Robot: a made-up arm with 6 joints. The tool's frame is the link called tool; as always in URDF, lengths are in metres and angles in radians.
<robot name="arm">
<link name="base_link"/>
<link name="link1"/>
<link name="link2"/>
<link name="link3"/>
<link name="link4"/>
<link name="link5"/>
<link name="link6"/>
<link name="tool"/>
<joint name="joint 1" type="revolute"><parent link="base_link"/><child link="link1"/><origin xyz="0.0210 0.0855 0.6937"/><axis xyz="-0.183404 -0.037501 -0.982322"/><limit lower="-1.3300" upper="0.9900"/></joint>
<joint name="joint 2" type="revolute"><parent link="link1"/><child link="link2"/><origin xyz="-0.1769 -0.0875 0.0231"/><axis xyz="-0.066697 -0.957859 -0.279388"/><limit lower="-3.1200" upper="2.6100"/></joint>
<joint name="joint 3" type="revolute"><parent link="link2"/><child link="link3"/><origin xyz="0.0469 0.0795 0.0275"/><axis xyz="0.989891 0.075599 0.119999"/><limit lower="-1.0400" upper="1.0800"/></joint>
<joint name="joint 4" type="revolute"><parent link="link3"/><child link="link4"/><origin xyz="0.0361 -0.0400 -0.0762"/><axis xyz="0 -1 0"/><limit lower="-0.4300" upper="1.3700"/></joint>
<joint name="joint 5" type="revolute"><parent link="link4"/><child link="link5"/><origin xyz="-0.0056 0.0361 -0.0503"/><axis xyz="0.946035 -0.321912 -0.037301"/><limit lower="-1.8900" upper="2.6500"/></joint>
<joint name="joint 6" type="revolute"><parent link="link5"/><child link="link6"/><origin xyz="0.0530 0.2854 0.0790"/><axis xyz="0 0 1"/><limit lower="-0.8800" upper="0.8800"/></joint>
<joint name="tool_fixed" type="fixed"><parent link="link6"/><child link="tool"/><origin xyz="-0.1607 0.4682 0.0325"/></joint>
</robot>
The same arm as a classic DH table. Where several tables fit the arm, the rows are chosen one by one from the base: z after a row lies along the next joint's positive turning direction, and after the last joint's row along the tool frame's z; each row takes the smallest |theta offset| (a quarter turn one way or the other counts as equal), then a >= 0, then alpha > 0; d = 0 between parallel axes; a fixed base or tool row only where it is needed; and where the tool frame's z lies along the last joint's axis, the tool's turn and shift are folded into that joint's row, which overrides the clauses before.
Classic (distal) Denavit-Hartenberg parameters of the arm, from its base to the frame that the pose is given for. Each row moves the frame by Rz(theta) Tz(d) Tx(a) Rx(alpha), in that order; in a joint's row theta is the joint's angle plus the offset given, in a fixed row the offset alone. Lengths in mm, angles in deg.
base (fixed): a -79.6; alpha 169.21; d 495.9; theta_offset -78.44
joint 1: a -176.8; alpha -71.18; d -219; theta_offset -77.78
joint 2: a -0.2; alpha -99.9; d 15.1; theta_offset -74.65
joint 3: a 80; alpha 94.34; d 68.8; theta_offset -15.87
joint 4: a 50.5; alpha -71.22; d 7.2; theta_offset -9.17
joint 5: a -287.3; alpha 92.14; d -45.6; theta_offset -89.27
joint 6: a -495; alpha 0; d 0; theta_offset 37.74
tool (fixed): a 0; alpha 0; d 109.9; theta_offset 71.06
Joint limits (deg, base to tool): -76.2..56.72 -178.76..149.54 -59.59..61.88 -24.64..78.5 -108.29..151.83 -50.42..50.42

